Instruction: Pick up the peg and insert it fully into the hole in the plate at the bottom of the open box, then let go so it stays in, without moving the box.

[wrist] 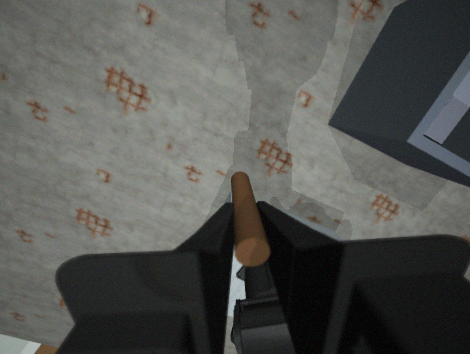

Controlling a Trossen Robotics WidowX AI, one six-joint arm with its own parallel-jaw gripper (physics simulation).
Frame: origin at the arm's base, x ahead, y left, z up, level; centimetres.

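Seen in the pictures: gripper, fingertip midpoint: (244, 209); arm's base, origin of the base link: (262, 269).
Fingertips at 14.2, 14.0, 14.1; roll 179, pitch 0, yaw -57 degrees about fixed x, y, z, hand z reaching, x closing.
Observation:
Pixels of each thing's top centre, then the offset from my fingertips to it, as dx, dy, dz. "spot": a spot on its surface instead. Level surfaces: height alone.
- orange-brown round peg, middle of its top: (253, 253) +0.1, +0.1, +3.8
- open box, surface spot: (385, 85) spot: +15.0, -9.9, -12.4
- light grey piece, middle of its top: (444, 94) +18.7, -17.5, -13.4
- table, its level: dz -19.4
My gripper (244, 209) is shut on an orange-brown round peg (246, 220), held between the black fingertips above the table. One end of the peg faces the camera and the other points away, past the fingertips. The open box (385, 85), dark grey with a lighter blue-grey rim, shows in part at the upper right, apart from the peg. A light grey piece (448, 120) shows inside it. The plate's hole cannot be made out.
The table (185, 115) is mottled grey with rust-red marks, and shadows of the arm and box fall on it. Below the peg, between the fingers, a black part (262, 320) and a pale surface show. A pale and brown edge shows at the bottom left corner.

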